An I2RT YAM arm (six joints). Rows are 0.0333 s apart.
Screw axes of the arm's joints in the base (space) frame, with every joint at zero. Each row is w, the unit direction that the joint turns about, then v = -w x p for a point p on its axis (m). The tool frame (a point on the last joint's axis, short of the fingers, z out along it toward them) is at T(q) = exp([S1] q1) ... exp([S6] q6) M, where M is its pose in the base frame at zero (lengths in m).
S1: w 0 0 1 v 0.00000 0.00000 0.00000
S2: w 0 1 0 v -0.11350 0.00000 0.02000
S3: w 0 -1 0 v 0.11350 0.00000 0.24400
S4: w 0 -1 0 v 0.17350 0.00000 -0.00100
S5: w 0 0 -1 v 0.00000 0.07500 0.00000
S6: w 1 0 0 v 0.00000 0.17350 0.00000
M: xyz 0.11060 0.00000 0.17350 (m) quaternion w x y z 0.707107 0 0.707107 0
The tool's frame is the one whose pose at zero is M.
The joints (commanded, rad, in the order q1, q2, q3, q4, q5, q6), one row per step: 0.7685 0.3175 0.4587 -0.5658 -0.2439 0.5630; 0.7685 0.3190 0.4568 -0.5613 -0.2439 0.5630; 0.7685 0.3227 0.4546 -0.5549 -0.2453 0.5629; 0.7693 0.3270 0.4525 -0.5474 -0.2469 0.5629; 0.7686 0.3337 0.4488 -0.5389 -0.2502 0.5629; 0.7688 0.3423 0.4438 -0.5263 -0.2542 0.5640; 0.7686 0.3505 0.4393 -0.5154 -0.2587 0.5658; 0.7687 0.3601 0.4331 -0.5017 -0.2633 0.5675; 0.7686 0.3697 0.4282 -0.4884 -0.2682 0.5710; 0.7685 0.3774 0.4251 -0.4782 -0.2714 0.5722; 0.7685 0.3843 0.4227 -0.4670 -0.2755 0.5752; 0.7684 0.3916 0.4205 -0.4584 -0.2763 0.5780; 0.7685 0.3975 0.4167 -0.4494 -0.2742 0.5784; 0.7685 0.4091 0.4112 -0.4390 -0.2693 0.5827; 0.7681 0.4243 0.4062 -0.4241 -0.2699 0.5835
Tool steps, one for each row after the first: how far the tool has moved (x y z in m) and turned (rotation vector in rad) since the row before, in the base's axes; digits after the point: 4 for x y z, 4 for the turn. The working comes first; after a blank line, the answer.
Tool pose at each row, in the base's axes (x y z in m, rotation vector in rad; the steps are taken from these numbers as rounded here): 0.0675 0.0772 0.2451 -0.3896 2.1210 1.0641; 0.0679 0.0776 0.2448 -0.3896 2.1198 1.0646; 0.0685 0.0782 0.2444 -0.3908 2.1194 1.0660; 0.0691 0.0790 0.2441 -0.3928 2.1184 1.0684; 0.0700 0.0800 0.2431 -0.3944 2.1206 1.0703; 0.0713 0.0814 0.2419 -0.3965 2.1225 1.0744; 0.0724 0.0826 0.2408 -0.3977 2.1255 1.0788; 0.0737 0.0842 0.2392 -0.3994 2.1288 1.0833; 0.0749 0.0856 0.2380 -0.3993 2.1319 1.0893; 0.0759 0.0867 0.2372 -0.4003 2.1333 1.0927; 0.0768 0.0878 0.2368 -0.4002 2.1329 1.0990; 0.0778 0.0887 0.2362 -0.3978 2.1351 1.1009; 0.0787 0.0895 0.2352 -0.3960 2.1358 1.0989; 0.0803 0.0908 0.2332 -0.3878 2.1443 1.0939; 0.0821 0.0925 0.2314 -0.3869 2.1503 1.0924

0.0004 0.0004 -0.0003 0.0008 -0.0008 0.0000; 0.0006 0.0006 -0.0004 0.0006 0.0000 0.0014; 0.0006 0.0008 -0.0003 0.0012 -0.0003 0.0022; 0.0009 0.0010 -0.0010 -0.0003 0.0023 0.0023; 0.0013 0.0014 -0.0012 0.0010 0.0028 0.0035; 0.0011 0.0012 -0.0011 0.0009 0.0040 0.0032; 0.0013 0.0016 -0.0016 0.0007 0.0042 0.0036; 0.0012 0.0014 -0.0012 0.0022 0.0050 0.0030; 0.0010 0.0011 -0.0008 0.0011 0.0023 0.0023; 0.0009 0.0011 -0.0004 0.0039 0.0023 0.0025; 0.0010 0.0009 -0.0006 0.0008 0.0031 -0.0005; 0.0009 0.0008 -0.0010 -0.0009 0.0002 -0.0020; 0.0016 0.0013 -0.0020 -0.0042 0.0069 -0.0062; 0.0018 0.0017 -0.0018 -0.0032 0.0046 -0.0002
